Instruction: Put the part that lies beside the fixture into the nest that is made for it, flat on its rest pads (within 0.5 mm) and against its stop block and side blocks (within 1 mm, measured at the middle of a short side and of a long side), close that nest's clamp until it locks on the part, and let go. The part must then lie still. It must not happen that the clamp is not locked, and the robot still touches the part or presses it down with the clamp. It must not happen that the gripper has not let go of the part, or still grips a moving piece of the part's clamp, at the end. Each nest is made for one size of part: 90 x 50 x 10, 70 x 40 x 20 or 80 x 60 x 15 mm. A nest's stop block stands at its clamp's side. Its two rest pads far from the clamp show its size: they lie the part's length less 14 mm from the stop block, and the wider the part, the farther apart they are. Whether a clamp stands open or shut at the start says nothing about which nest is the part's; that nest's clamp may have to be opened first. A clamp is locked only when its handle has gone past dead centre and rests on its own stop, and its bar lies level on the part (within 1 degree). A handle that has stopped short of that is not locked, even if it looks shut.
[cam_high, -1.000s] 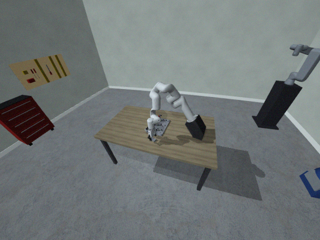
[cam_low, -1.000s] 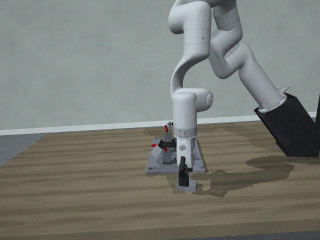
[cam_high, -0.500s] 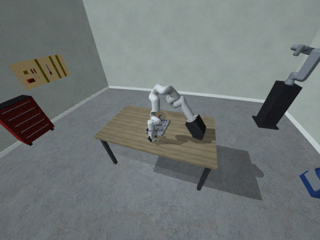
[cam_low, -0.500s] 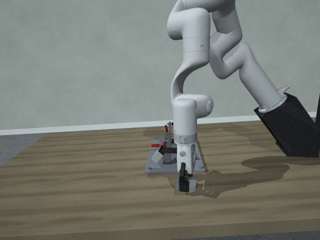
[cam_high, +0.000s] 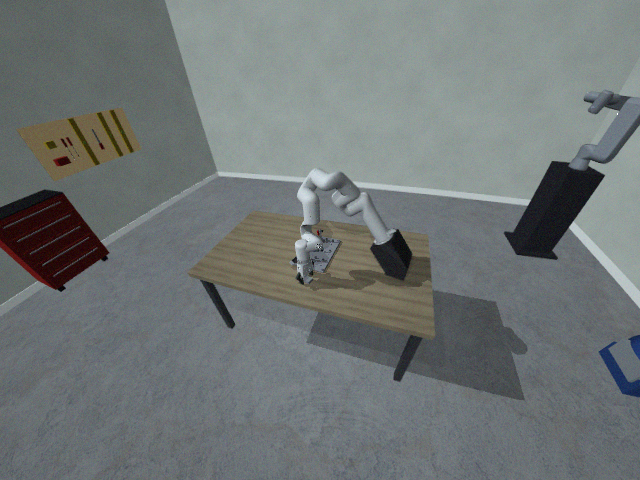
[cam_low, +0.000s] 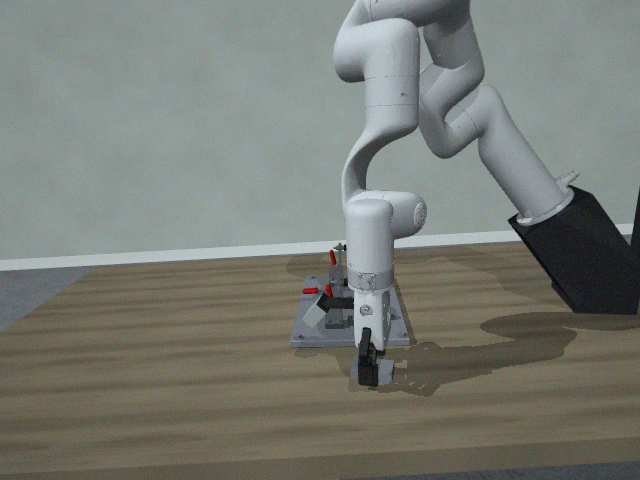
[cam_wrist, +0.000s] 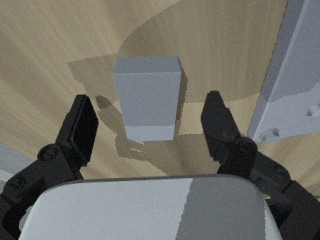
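The flat grey block is 10 mm below my hand. From my hand the other things lie so: grey fixture plate (10 mm ahead, 270 mm to the right, 10 mm below).
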